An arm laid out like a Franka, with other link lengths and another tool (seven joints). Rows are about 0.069 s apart.
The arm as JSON. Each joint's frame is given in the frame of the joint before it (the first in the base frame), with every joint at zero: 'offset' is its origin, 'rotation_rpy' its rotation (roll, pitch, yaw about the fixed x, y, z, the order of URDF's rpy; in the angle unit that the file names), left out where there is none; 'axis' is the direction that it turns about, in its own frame. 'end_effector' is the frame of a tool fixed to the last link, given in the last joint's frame.
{
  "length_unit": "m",
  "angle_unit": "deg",
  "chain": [
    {
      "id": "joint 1",
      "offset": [
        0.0,
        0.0,
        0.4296
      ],
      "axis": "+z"
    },
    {
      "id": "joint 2",
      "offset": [
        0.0,
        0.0,
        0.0
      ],
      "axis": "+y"
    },
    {
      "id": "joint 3",
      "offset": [
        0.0,
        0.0,
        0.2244
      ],
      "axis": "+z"
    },
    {
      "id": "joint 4",
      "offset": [
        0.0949,
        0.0,
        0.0
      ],
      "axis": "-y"
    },
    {
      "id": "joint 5",
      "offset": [
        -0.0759,
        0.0,
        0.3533
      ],
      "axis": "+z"
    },
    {
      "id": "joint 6",
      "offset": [
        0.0,
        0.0,
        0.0
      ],
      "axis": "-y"
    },
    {
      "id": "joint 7",
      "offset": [
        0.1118,
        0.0,
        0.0
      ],
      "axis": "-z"
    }
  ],
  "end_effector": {
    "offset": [
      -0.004,
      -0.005,
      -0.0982
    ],
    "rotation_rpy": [
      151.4,
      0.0,
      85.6
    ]
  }
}
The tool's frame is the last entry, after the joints.
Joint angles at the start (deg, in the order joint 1, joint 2, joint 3, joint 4, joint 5, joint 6, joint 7): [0.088, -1.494, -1.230, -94.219, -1.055, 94.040, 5.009]
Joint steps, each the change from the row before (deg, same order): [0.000, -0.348, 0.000, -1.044, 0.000, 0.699, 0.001]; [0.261, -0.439, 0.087, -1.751, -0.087, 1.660, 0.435]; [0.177, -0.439, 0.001, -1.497, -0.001, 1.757, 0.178]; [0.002, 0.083, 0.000, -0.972, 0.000, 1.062, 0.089]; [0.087, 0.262, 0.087, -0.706, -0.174, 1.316, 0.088]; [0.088, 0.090, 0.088, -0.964, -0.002, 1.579, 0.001]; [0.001, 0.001, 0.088, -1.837, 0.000, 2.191, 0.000]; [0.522, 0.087, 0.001, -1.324, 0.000, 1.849, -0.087]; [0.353, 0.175, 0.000, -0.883, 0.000, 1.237, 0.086]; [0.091, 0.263, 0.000, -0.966, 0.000, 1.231, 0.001]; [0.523, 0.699, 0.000, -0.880, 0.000, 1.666, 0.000]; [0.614, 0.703, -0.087, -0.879, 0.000, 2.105, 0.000]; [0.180, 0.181, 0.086, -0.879, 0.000, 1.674, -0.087]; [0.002, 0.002, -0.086, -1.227, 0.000, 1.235, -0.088]
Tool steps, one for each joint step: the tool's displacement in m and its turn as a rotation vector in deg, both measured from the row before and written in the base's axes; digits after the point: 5 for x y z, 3 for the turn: [-0.00068, 0.00002, -0.00379, 0.008, -0.003, 0.012]; [0.00006, 0.00332, -0.00685, -0.073, -0.354, -0.049]; [0.00023, 0.00179, -0.00463, 0.009, -0.702, 0.035]; [0.00101, 0.00007, -0.00673, 0.004, -0.009, -0.066]; [0.00215, 0.00153, -0.00578, -0.177, -0.348, 0.136]; [0.00168, 0.00180, -0.00574, -0.005, -0.525, 0.211]; [0.00106, 0.00099, -0.01089, 0.004, -0.353, 0.138]; [0.00121, 0.00522, -0.00816, 0.002, -0.436, 0.651]; [0.00092, 0.00355, -0.00658, 0.011, -0.180, 0.295]; [0.00082, 0.00098, -0.00815, 0.003, -0.002, 0.117]; [0.00233, 0.00531, -0.01086, 0.001, -0.087, 0.560]; [0.00268, 0.00543, -0.01003, 0.018, -0.522, 0.573]; [0.00090, 0.00277, -0.00571, 0.022, -0.611, 0.389]; [-0.00091, -0.00081, -0.00768, 0.001, -0.004, 0.030]
